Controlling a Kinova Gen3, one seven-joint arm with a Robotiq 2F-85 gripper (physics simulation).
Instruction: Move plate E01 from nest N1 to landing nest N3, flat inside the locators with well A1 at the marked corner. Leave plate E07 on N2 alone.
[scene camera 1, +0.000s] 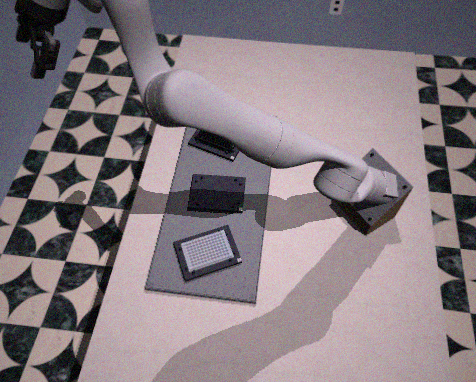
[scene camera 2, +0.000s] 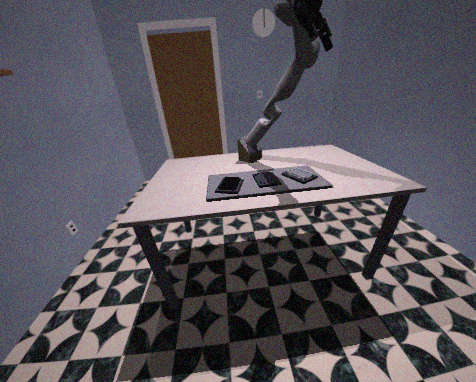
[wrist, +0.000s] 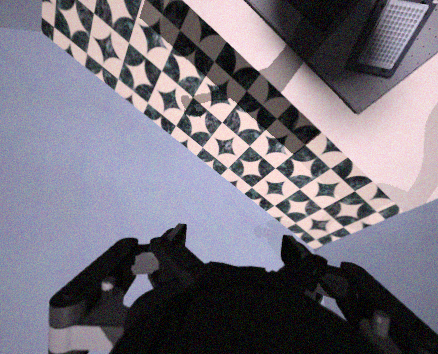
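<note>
A white, many-welled plate (scene camera 1: 207, 250) (scene camera 2: 300, 174) (wrist: 400, 30) sits in a dark nest at one end of the grey board (scene camera 1: 156, 280) (wrist: 357, 97). A black plate (scene camera 1: 215, 141) (scene camera 2: 230, 184) sits in the nest at the other end, partly hidden by the arm in scene camera 1. The middle nest (scene camera 1: 217, 185) (scene camera 2: 266, 179) looks empty and lies partly in shadow. Each nest has a small white corner mark in scene camera 1. Plate and nest labels cannot be read. My gripper (scene camera 1: 44, 72) (scene camera 2: 327, 47) (wrist: 233, 239) is open and empty, high above and away from the plates.
The arm (scene camera 1: 225, 120) (scene camera 2: 287, 85) reaches from its base block (scene camera 1: 372, 215) (scene camera 2: 248, 151) and crosses over the board's far end in scene camera 1. The board lies on a pale table (scene camera 1: 325, 90) (scene camera 2: 350, 165), with tiled floor (scene camera 2: 245, 270) (wrist: 250, 167) beyond its edge.
</note>
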